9 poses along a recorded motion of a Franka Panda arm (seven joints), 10 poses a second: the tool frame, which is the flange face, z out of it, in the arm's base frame.
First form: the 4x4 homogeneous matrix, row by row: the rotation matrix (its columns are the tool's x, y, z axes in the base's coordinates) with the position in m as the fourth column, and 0 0 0 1 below. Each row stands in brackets.
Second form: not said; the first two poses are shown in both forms.
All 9 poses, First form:
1: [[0.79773 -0.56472 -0.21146 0.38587], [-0.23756 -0.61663 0.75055 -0.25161], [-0.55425 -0.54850 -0.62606 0.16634], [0 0 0 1]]
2: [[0.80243 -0.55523 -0.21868 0.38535], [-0.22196 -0.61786 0.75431 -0.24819], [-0.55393 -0.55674 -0.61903 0.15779], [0 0 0 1]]
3: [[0.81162 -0.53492 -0.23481 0.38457], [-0.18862 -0.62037 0.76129 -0.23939], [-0.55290 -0.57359 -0.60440 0.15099], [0 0 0 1]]
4: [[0.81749 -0.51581 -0.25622 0.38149], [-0.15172 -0.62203 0.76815 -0.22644], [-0.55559 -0.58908 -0.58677 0.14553], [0 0 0 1]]
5: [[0.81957 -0.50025 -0.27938 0.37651], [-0.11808 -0.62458 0.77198 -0.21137], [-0.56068 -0.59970 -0.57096 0.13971], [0 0 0 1]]
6: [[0.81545 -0.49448 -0.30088 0.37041], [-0.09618 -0.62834 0.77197 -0.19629], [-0.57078 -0.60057 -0.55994 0.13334], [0 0 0 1]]
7: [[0.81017 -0.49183 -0.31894 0.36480], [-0.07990 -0.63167 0.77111 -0.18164], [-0.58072 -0.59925 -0.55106 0.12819], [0 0 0 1]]
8: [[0.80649 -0.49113 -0.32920 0.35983], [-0.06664 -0.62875 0.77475 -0.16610], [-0.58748 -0.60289 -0.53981 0.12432], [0 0 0 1]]
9: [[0.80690 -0.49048 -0.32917 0.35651], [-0.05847 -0.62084 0.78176 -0.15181], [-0.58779 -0.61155 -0.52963 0.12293], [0 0 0 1]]
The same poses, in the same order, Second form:
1:
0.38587 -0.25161 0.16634
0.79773 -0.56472 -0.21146
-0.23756 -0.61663 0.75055
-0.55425 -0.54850 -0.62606

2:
0.38535 -0.24819 0.15779
0.80243 -0.55523 -0.21868
-0.22196 -0.61786 0.75431
-0.55393 -0.55674 -0.61903

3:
0.38457 -0.23939 0.15099
0.81162 -0.53492 -0.23481
-0.18862 -0.62037 0.76129
-0.55290 -0.57359 -0.60440

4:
0.38149 -0.22644 0.14553
0.81749 -0.51581 -0.25622
-0.15172 -0.62203 0.76815
-0.55559 -0.58908 -0.58677

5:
0.37651 -0.21137 0.13971
0.81957 -0.50025 -0.27938
-0.11808 -0.62458 0.77198
-0.56068 -0.59970 -0.57096

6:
0.37041 -0.19629 0.13334
0.81545 -0.49448 -0.30088
-0.09618 -0.62834 0.77197
-0.57078 -0.60057 -0.55994

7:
0.36480 -0.18164 0.12819
0.81017 -0.49183 -0.31894
-0.07990 -0.63167 0.77111
-0.58072 -0.59925 -0.55106

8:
0.35983 -0.16610 0.12432
0.80649 -0.49113 -0.32920
-0.06664 -0.62875 0.77475
-0.58748 -0.60289 -0.53981

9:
0.35651 -0.15181 0.12293
0.80690 -0.49048 -0.32917
-0.05847 -0.62084 0.78176
-0.58779 -0.61155 -0.52963

